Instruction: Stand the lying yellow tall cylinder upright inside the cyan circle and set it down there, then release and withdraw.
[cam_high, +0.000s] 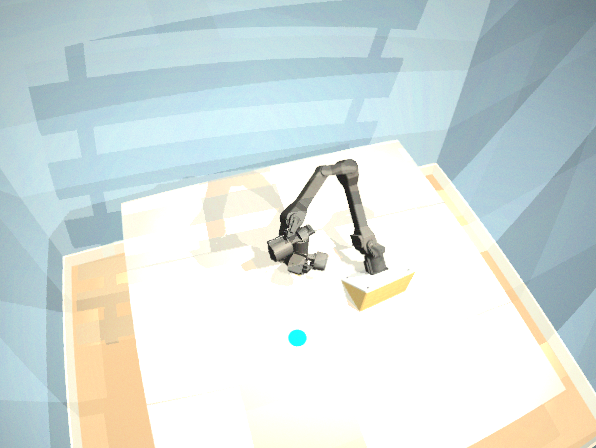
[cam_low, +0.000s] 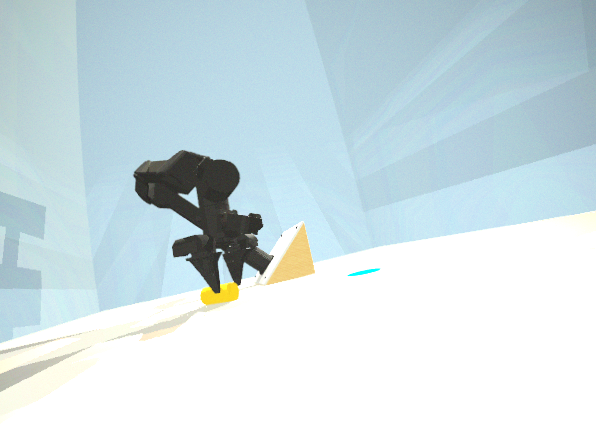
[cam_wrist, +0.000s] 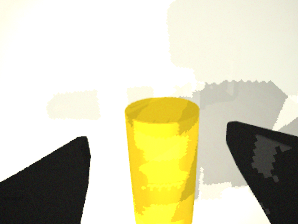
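Right now the cyan circle is 230 mm to the left of my gripper tip, 90 mm ahead of it and 20 mm below it. From my gripper tip the other things lie so: yellow cylinder 20 mm to the right, 10 mm behind.
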